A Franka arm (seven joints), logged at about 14 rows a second.
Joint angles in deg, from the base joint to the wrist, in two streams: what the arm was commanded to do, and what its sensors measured. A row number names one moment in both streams.
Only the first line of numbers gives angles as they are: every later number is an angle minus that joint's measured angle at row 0.
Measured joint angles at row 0:
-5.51 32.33 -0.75 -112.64 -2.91 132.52 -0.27
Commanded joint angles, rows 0 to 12:
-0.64 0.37 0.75 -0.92 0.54 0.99 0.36
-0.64 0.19 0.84 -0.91 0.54 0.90 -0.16
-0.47 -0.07 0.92 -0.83 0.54 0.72 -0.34
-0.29 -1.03 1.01 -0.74 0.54 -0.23 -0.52
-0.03 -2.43 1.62 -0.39 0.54 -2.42 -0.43
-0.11 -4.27 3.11 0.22 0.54 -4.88 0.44
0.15 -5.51 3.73 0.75 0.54 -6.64 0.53
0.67 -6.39 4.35 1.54 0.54 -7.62 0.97
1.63 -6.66 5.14 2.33 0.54 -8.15 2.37
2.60 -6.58 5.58 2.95 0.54 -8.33 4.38
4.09 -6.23 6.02 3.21 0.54 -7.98 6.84
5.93 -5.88 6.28 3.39 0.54 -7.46 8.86
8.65 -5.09 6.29 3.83 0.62 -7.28 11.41
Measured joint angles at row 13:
4.64 -6.19 6.19 2.98 0.07 -7.15 7.06
